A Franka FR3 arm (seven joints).
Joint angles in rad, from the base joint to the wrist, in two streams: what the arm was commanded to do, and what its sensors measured. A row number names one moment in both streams.
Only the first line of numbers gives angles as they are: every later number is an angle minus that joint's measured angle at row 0.
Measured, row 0:
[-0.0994, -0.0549, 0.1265, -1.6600, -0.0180, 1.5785, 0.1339]
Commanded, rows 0 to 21:
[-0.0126, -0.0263, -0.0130, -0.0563, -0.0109, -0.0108, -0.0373]
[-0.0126, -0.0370, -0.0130, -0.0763, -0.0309, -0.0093, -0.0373]
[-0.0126, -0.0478, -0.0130, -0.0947, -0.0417, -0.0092, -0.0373]
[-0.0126, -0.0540, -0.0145, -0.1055, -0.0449, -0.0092, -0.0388]
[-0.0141, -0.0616, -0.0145, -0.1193, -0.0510, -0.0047, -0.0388]
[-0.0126, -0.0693, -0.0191, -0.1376, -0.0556, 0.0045, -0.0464]
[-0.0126, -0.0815, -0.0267, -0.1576, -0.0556, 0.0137, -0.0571]
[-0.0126, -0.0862, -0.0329, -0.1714, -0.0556, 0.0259, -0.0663]
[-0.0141, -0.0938, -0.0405, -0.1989, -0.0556, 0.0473, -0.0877]
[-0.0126, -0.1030, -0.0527, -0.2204, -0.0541, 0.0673, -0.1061]
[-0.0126, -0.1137, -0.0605, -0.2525, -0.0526, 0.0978, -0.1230]
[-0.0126, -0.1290, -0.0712, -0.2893, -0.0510, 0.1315, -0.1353]
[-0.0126, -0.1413, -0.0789, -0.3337, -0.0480, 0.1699, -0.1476]
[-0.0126, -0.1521, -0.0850, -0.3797, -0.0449, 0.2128, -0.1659]
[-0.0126, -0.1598, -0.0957, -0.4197, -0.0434, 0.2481, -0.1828]
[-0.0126, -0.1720, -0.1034, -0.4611, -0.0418, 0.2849, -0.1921]
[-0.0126, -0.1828, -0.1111, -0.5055, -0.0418, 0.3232, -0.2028]
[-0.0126, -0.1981, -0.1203, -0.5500, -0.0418, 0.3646, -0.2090]
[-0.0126, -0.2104, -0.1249, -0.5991, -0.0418, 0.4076, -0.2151]
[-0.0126, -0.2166, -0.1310, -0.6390, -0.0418, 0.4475, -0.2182]
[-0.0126, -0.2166, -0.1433, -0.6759, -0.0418, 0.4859, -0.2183]
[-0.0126, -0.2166, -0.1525, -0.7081, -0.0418, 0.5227, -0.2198]
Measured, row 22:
[-0.0012, -0.1550, -0.1347, -0.5598, -0.0479, 0.4016, -0.1947]
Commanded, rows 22 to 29:
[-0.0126, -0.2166, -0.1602, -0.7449, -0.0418, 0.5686, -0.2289]
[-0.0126, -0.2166, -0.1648, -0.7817, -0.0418, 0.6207, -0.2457]
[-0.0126, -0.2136, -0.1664, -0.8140, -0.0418, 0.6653, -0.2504]
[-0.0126, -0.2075, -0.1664, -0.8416, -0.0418, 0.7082, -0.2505]
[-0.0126, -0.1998, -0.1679, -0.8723, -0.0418, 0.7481, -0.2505]
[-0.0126, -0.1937, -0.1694, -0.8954, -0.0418, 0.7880, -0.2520]
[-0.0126, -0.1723, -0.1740, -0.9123, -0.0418, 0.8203, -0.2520]
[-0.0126, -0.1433, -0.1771, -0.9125, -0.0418, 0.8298, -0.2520]
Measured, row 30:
[-0.0012, -0.1671, -0.1731, -0.8745, -0.0477, 0.7703, -0.2307]
